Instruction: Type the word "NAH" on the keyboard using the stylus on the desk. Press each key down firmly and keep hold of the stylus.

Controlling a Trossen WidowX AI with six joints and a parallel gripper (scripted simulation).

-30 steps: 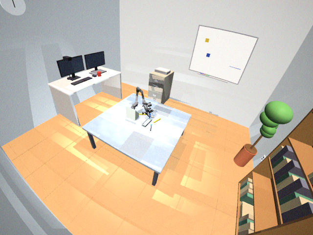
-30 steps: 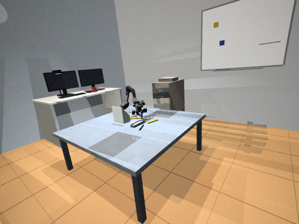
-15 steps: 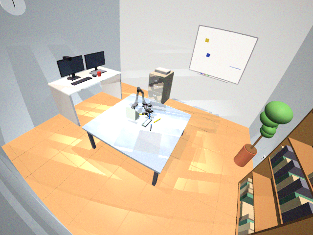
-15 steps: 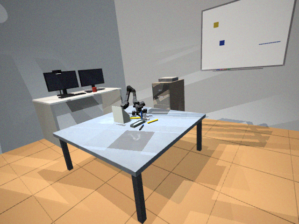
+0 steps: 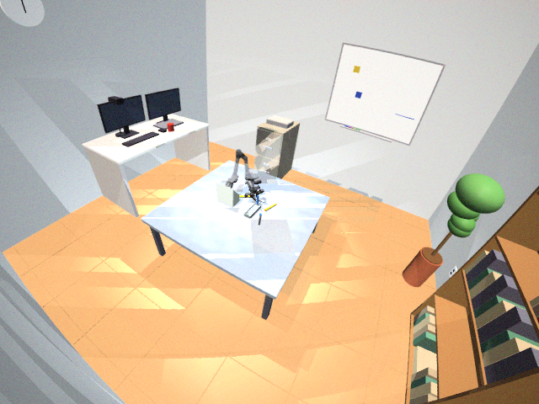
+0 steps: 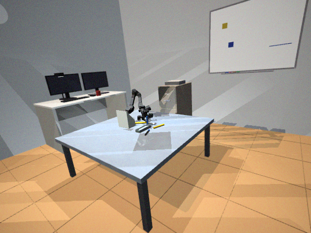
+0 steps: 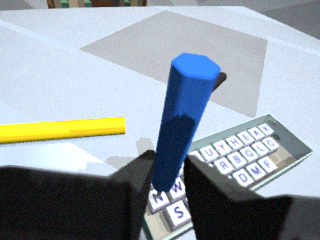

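The N key is 60 mm below my gripper tip. The rest, counted from my gripper tip: yellow pencil (110 mm ahead, 70 mm to the left, 60 mm below); then white cylinder (100 mm to the left, 60 mm below, 30 mm behind); then blue stylus (20 mm below).
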